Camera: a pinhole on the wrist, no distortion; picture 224 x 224 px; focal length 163.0 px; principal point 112.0 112.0 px. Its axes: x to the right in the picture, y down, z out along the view. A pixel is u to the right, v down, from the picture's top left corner.
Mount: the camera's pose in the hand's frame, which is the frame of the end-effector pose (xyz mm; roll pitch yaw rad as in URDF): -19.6 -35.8 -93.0 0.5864 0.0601 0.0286
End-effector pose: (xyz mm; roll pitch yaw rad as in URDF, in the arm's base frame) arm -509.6 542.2 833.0 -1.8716 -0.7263 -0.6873
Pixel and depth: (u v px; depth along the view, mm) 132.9 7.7 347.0
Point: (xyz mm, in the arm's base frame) -554.3 823.2 1141.2
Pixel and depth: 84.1 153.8 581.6
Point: -263.4 1022.1 842.2
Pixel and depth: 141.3 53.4 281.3
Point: -502.3 742.4 1042.5
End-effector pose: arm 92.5 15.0 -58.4 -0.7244 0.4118 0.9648
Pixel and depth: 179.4 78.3 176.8
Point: 239.2 48.3 34.1
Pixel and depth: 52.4 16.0 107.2
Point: 192.8 -78.1 27.8
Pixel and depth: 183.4 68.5 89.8
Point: 198.3 -8.8 -28.6
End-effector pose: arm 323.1 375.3 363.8 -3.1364 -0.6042 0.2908
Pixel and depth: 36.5 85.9 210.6
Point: 226.3 537.6 248.8
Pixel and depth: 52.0 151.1 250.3
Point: 295.5 499.9 184.1
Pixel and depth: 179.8 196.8 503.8
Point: 723.4 590.8 115.1
